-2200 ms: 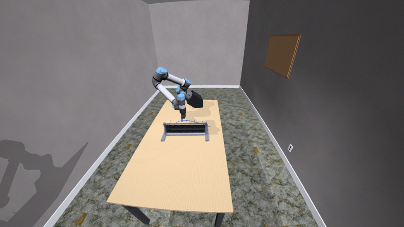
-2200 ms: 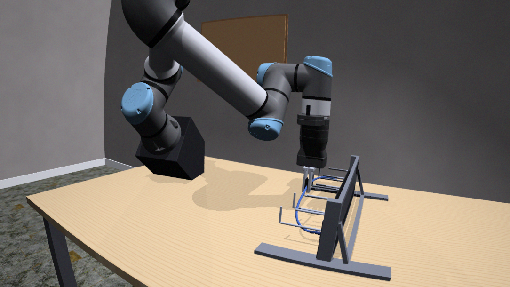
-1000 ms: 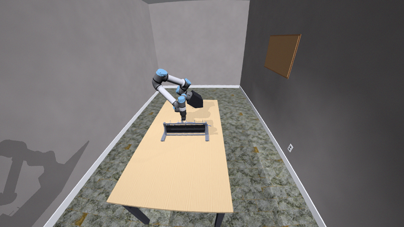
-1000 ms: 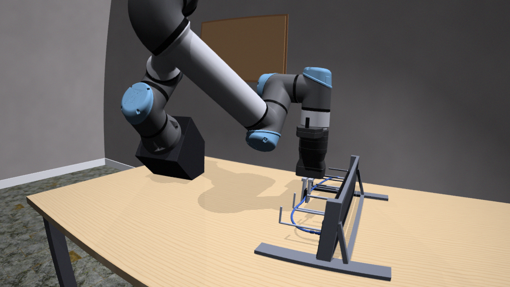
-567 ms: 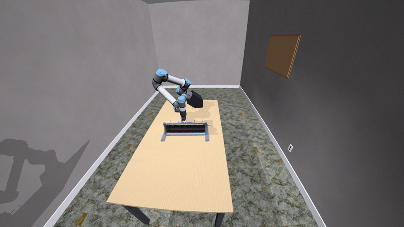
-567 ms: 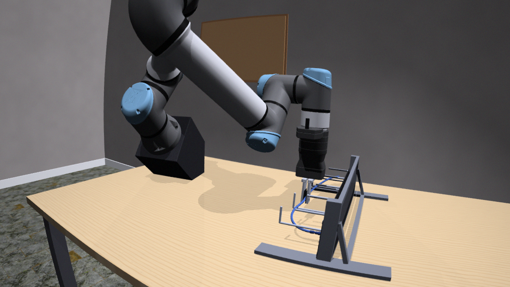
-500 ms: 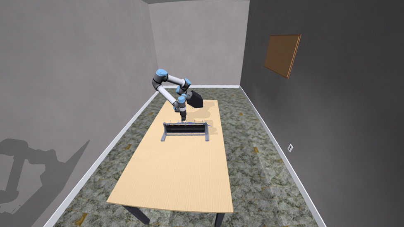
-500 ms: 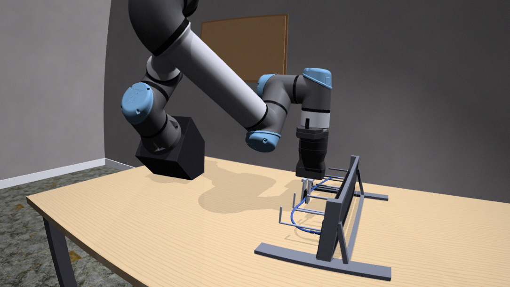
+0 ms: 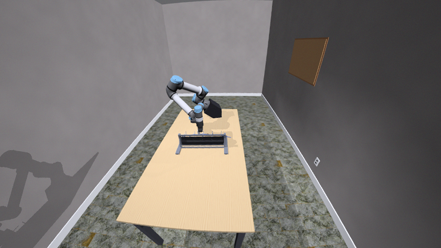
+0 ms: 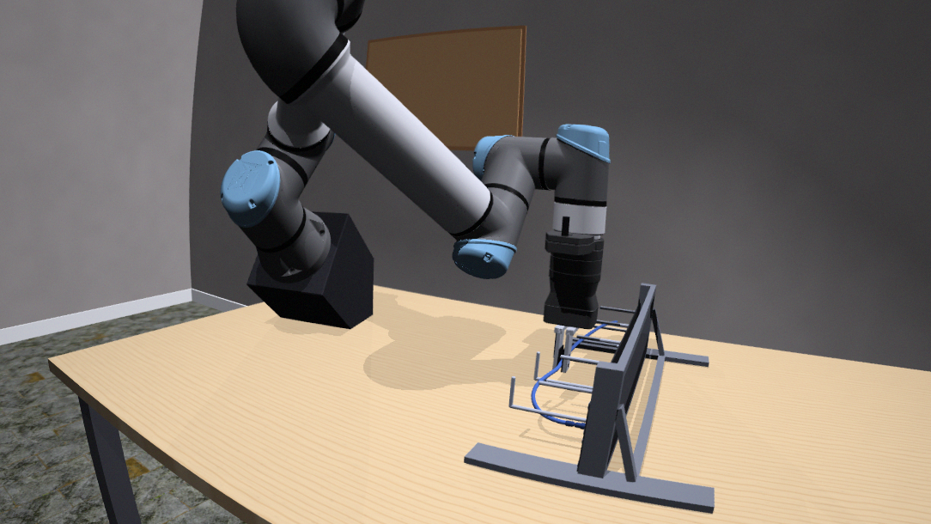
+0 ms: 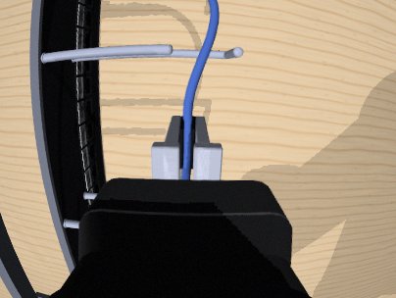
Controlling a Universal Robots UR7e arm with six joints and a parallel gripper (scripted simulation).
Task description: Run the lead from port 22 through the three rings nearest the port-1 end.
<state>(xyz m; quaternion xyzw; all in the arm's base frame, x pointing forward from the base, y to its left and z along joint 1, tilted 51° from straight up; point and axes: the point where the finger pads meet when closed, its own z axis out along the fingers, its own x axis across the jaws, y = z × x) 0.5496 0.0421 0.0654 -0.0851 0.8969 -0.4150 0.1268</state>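
My hand is 9 cm short of the grey rack, 5 cm to the right of it and 1 cm above it.
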